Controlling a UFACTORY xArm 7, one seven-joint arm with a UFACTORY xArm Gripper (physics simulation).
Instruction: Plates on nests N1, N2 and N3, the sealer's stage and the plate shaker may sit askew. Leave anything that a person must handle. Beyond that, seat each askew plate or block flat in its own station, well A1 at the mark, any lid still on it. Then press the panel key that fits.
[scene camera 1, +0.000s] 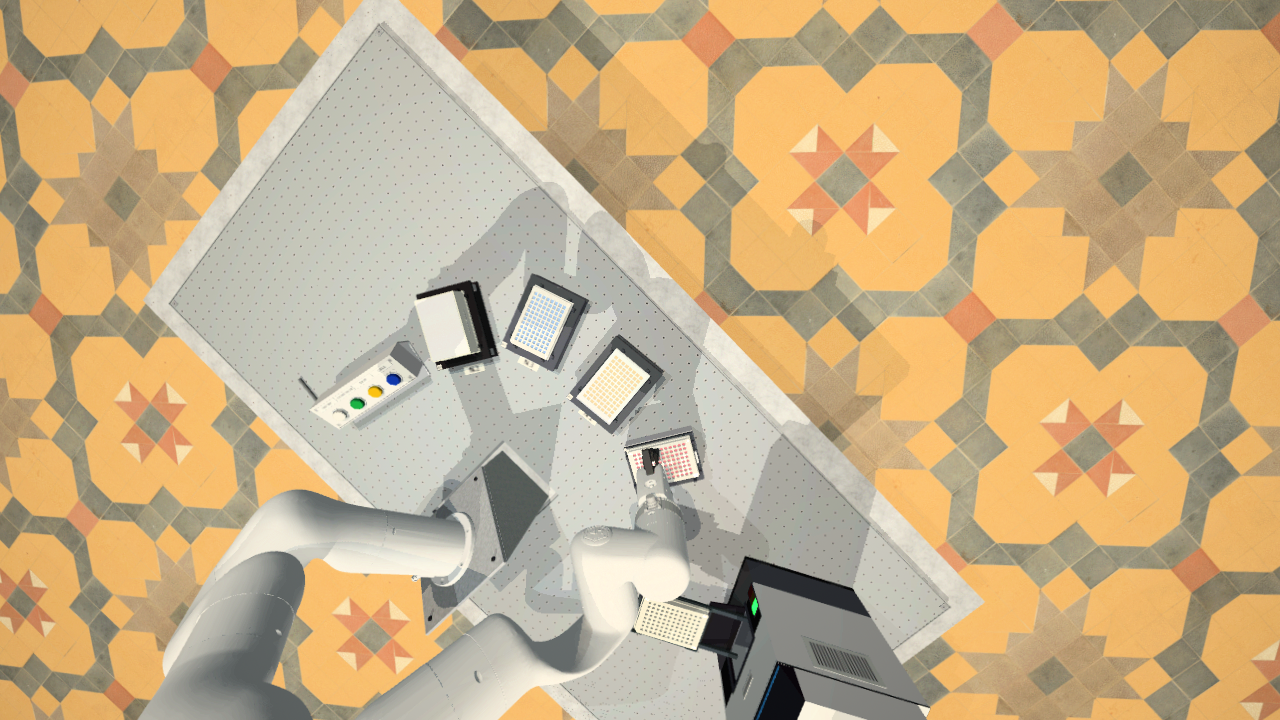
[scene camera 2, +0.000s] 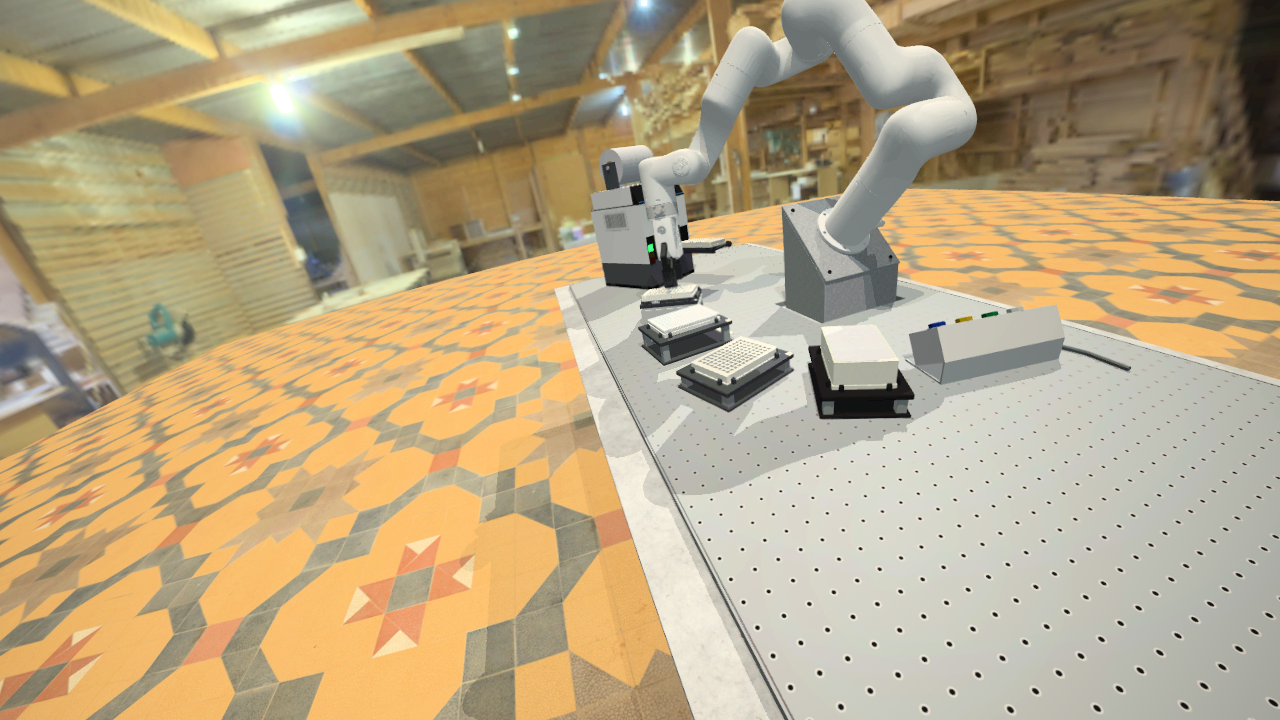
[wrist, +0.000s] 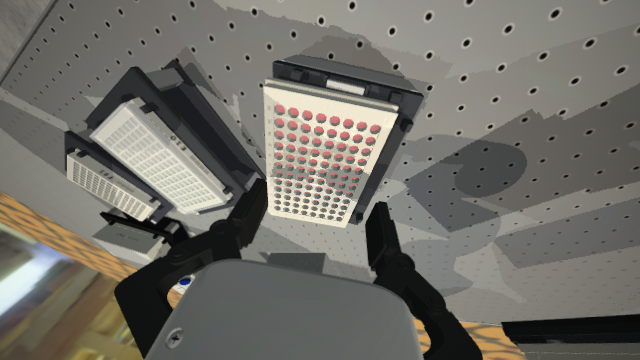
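My gripper is open and empty, its fingers on either side of the near end of the red-well plate. That plate is on a black nest and looks shifted towards one side of it; whether it is tilted is hard to tell. A yellow-well plate and a blue-well plate are on their nests. A white block sits on a black station. A plate is on the sealer's stage.
The key panel has white, green, yellow and blue keys. The grey sealer shows a green light. The arm's wedge base stands between the panel and the sealer.
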